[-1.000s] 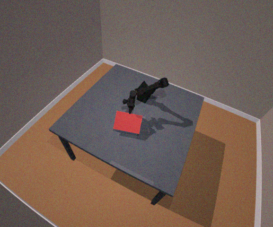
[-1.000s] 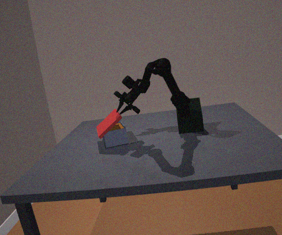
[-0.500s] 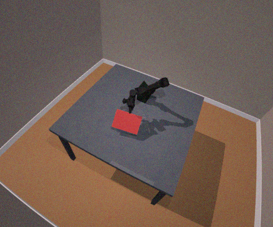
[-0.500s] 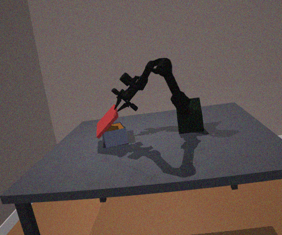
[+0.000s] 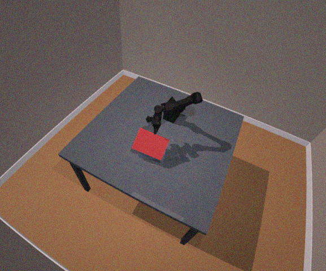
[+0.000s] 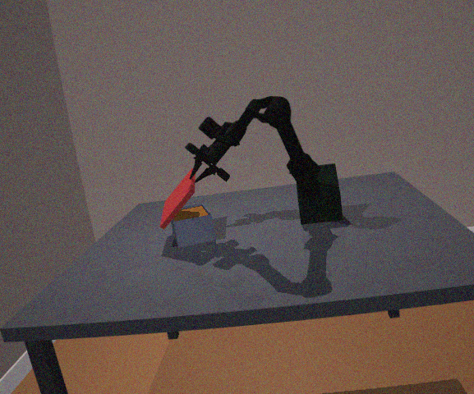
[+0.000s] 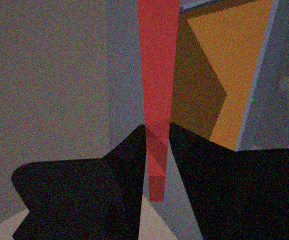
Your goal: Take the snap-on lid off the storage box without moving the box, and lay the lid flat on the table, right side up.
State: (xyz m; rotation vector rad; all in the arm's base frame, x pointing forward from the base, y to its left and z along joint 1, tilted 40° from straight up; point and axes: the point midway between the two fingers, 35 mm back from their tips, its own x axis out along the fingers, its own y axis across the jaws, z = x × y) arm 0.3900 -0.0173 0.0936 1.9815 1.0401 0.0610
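Now: the red lid 6 cm ahead of my gripper tip, 5 cm below it and 1 cm to the left of it. Round my gripper tip: storage box: 16 cm below, 3 cm ahead, 1 cm to the left.
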